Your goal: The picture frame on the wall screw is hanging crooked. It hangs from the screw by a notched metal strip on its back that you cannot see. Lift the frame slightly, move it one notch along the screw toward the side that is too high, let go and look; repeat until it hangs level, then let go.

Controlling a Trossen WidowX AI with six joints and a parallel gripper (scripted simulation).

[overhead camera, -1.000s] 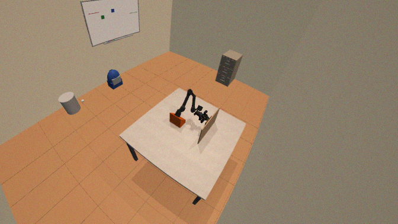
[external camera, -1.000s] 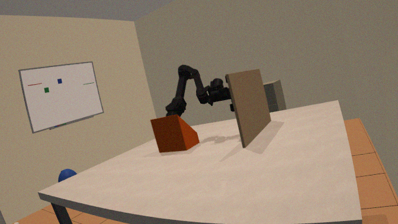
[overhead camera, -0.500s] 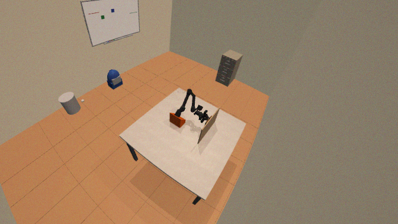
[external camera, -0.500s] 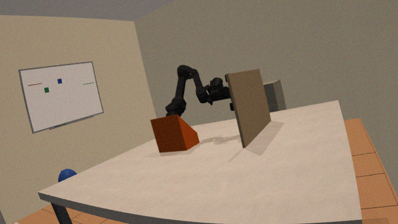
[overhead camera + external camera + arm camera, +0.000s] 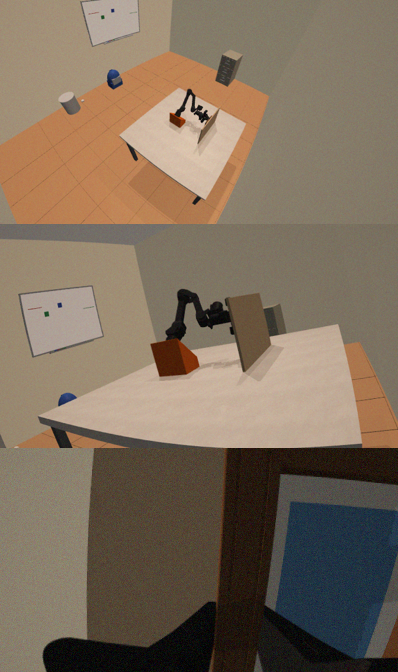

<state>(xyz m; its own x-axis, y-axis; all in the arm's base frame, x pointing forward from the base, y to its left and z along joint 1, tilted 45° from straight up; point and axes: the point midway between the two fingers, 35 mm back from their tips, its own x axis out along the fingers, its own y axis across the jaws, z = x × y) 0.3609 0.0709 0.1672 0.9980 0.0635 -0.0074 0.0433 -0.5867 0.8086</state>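
Right now my gripper tip is 10 mm to the left of the picture frame and 50 mm above it. Round my gripper tip: wall panel (20 mm ahead, 20 mm to the right, 70 mm below).
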